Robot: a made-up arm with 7 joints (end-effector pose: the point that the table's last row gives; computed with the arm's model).
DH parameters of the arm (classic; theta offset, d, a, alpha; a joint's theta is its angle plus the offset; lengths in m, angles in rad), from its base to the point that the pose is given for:
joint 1: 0 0.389 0 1.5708
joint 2: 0 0.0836 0 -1.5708
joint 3: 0 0.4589 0.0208 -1.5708
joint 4: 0 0.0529 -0.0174 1.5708
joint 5: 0 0.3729 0 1.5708
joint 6: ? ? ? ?
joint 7: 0 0.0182 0 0
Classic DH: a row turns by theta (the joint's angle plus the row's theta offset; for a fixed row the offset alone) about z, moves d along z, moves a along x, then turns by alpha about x.
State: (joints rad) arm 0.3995 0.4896 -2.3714 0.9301 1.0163 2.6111 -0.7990
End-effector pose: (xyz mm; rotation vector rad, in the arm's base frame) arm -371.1 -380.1 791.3 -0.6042 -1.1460 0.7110
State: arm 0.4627 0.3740 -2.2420 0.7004 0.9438 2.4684 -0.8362
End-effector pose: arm -304.7 -369.7 924.0 -0.5430 -0.9207 1.0296
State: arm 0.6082 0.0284 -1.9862 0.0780 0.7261 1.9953 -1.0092
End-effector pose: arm -89.0 -118.0 1180.3 -0.3883 -0.1565 1.4453
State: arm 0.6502 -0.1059 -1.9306 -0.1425 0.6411 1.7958 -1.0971
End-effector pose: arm -23.5 29.2 1202.3 -0.3741 0.1205 1.4169
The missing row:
joint 6: 1.5708 0.1207 0.1335 1.5708
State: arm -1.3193 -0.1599 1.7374 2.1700 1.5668 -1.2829 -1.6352
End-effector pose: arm 112.7 239.2 575.1 0.1161 -0.9741 0.1096
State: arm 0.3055 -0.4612 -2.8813 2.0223 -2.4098 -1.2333 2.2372
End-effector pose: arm -100.1 -300.3 996.1 -1.2068 0.5477 -0.6916
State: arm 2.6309 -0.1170 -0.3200 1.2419 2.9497 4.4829 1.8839
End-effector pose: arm -365.8 192.8 1020.5 -0.2702 2.1831 -1.0806
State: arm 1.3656 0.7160 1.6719 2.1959 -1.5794 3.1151 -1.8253
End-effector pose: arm -272.8 -312.8 644.6 2.0748 1.1806 -0.6055
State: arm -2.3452 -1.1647 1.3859 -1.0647 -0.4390 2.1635 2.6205
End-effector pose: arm -575.5 10.0 621.6 0.8424 -1.4928 -2.5001
